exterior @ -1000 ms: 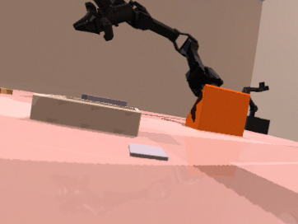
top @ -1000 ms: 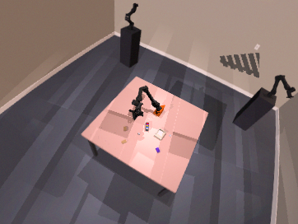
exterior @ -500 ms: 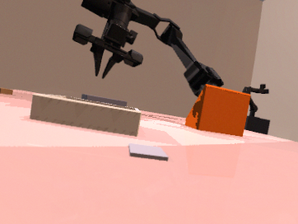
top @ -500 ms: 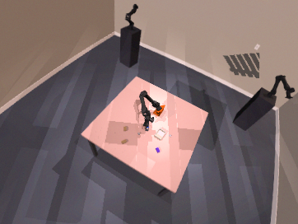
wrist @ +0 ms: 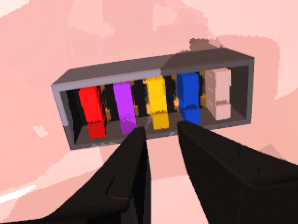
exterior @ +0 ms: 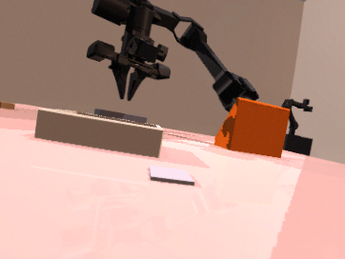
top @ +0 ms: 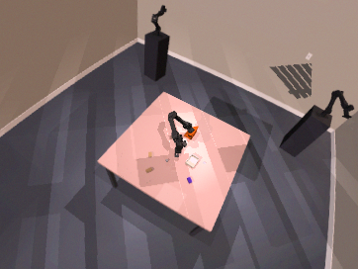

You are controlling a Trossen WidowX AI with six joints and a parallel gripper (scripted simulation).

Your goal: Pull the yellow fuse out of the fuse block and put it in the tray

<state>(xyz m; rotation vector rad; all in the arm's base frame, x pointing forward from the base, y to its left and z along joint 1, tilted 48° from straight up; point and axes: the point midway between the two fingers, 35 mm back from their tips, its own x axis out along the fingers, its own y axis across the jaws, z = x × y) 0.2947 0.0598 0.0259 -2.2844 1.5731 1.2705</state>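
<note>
Now: the yellow fuse 5 cm below my gripper tip. Round my gripper tip: purple fuse 5 cm below, 1 cm to the right, 1 cm behind; beige tray 20 cm to the left, 7 cm below, 2 cm behind; red fuse 5 cm below, 3 cm behind, 2 cm to the right.
</note>
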